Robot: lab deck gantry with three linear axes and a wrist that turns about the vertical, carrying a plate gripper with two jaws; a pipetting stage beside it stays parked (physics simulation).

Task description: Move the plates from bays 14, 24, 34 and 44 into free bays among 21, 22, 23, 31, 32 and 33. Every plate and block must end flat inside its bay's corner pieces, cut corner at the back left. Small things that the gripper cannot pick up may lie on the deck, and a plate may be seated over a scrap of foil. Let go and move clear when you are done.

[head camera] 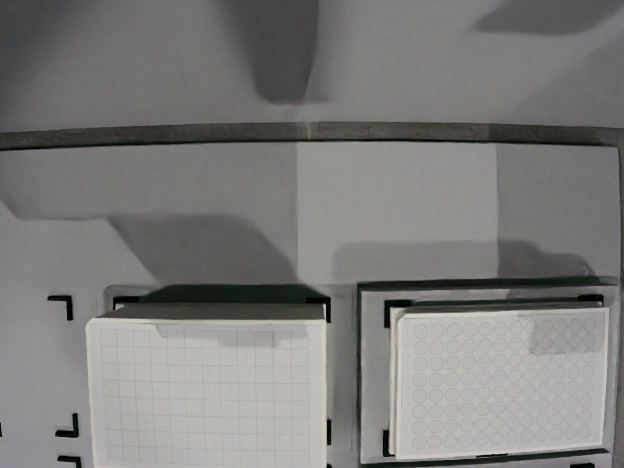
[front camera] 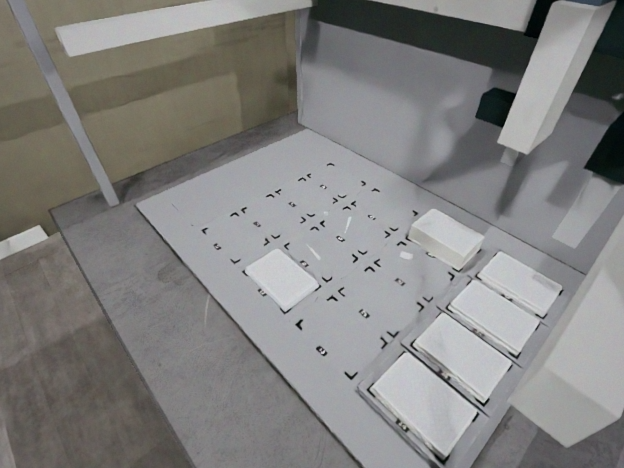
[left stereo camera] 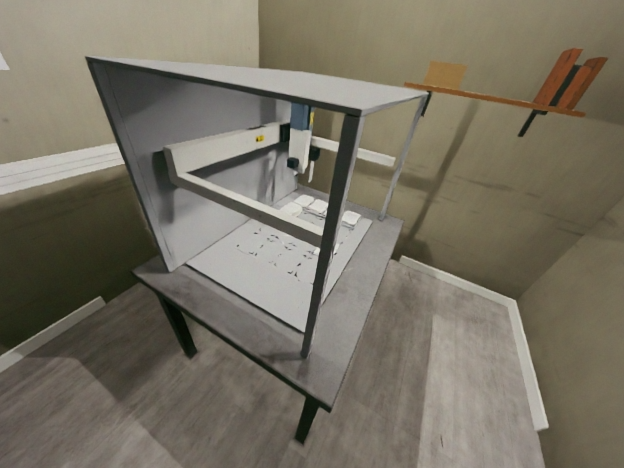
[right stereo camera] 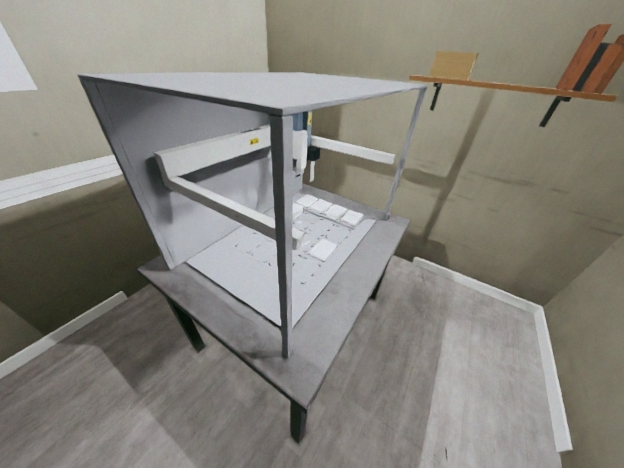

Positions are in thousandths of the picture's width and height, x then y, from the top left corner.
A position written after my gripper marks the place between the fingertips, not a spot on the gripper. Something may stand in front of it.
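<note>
My gripper is at (front camera: 922,484), and I see a tall white block (head camera: 262,807), which I can find at (front camera: 730,522) too. There is a plate (front camera: 459,606), though in the head camera view the plate is out of frame. I also see a bay 44 (head camera: 600,728) (front camera: 889,661), along with a bay 24 (front camera: 815,809), a bay 34 (front camera: 844,751) and a bay 32 (front camera: 581,501).
</note>
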